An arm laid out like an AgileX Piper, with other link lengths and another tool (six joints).
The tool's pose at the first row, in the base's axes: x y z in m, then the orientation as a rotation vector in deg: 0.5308 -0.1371 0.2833 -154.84 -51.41 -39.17
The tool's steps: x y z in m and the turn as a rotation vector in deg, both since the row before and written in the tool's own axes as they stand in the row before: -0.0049 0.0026 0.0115 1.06 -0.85 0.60; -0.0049 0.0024 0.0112 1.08 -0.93 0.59; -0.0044 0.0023 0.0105 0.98 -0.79 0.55; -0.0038 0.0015 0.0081 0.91 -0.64 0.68; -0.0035 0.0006 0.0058 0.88 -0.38 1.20; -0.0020 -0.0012 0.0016 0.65 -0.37 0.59; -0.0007 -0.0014 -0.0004 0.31 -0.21 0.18; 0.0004 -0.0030 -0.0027 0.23 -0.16 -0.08
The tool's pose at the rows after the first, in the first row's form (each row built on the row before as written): 0.5331 -0.1378 0.2708 -154.56 -50.87 -37.29; 0.5348 -0.1383 0.2585 -154.28 -50.36 -35.31; 0.5363 -0.1387 0.2470 -153.98 -49.86 -33.59; 0.5368 -0.1389 0.2379 -153.69 -49.14 -32.08; 0.5361 -0.1390 0.2311 -153.42 -47.63 -30.81; 0.5343 -0.1384 0.2290 -153.17 -46.95 -29.83; 0.5328 -0.1378 0.2293 -153.04 -46.77 -29.35; 0.5307 -0.1363 0.2324 -152.88 -46.93 -29.04
